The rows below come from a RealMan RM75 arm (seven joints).
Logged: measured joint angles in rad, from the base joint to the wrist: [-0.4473, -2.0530, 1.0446, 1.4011, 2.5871, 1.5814, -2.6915]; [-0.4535, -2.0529, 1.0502, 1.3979, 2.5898, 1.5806, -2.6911]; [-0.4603, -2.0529, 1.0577, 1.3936, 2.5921, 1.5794, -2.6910]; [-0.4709, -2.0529, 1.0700, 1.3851, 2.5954, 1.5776, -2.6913]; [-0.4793, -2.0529, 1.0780, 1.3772, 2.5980, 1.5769, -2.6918]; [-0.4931, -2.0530, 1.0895, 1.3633, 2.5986, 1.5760, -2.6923]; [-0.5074, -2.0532, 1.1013, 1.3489, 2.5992, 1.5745, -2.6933]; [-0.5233, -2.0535, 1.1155, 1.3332, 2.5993, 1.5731, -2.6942]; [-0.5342, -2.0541, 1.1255, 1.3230, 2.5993, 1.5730, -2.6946]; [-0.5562, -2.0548, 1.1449, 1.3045, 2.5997, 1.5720, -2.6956]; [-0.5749, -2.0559, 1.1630, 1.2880, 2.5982, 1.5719, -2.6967]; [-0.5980, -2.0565, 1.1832, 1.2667, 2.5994, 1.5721, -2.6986]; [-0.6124, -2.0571, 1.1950, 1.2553, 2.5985, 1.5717, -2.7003]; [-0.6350, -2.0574, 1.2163, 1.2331, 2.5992, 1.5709, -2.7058]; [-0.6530, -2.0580, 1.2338, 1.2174, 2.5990, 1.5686, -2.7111]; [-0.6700, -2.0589, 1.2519, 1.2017, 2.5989, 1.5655, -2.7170]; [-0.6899, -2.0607, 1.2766, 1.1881, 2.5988, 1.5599, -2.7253]
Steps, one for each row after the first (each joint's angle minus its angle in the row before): [-0.0062, 0.0001, 0.0056, -0.0032, 0.0027, -0.0008, 0.0004]; [-0.0068, 0.0000, 0.0075, -0.0043, 0.0023, -0.0012, 0.0001]; [-0.0106, 0.0000, 0.0123, -0.0085, 0.0033, -0.0018, -0.0003]; [-0.0084, 0.0000, 0.0080, -0.0079, 0.0026, -0.0007, -0.0005]; [-0.0138, -0.0001, 0.0115, -0.0139, 0.0006, -0.0009, -0.0005]; [-0.0143, -0.0002, 0.0118, -0.0144, 0.0006, -0.0015, -0.0010]; [-0.0159, -0.0003, 0.0142, -0.0157, 0.0001, -0.0014, -0.0009]; [-0.0109, -0.0006, 0.0100, -0.0102, 0.0000, -0.0001, -0.0004]; [-0.0220, -0.0007, 0.0194, -0.0185, 0.0004, -0.0010, -0.0010]; [-0.0187, -0.0011, 0.0181, -0.0165, -0.0015, -0.0001, -0.0011]; [-0.0231, -0.0006, 0.0202, -0.0213, 0.0012, 0.0002, -0.0019]; [-0.0144, -0.0006, 0.0118, -0.0114, -0.0009, -0.0004, -0.0017]; [-0.0226, -0.0003, 0.0213, -0.0222, 0.0007, -0.0008, -0.0055]; [-0.0180, -0.0006, 0.0175, -0.0157, -0.0002, -0.0023, -0.0053]; [-0.0170, -0.0009, 0.0181, -0.0157, -0.0001, -0.0031, -0.0059]; [-0.0199, -0.0018, 0.0247, -0.0136, -0.0001, -0.0056, -0.0083]
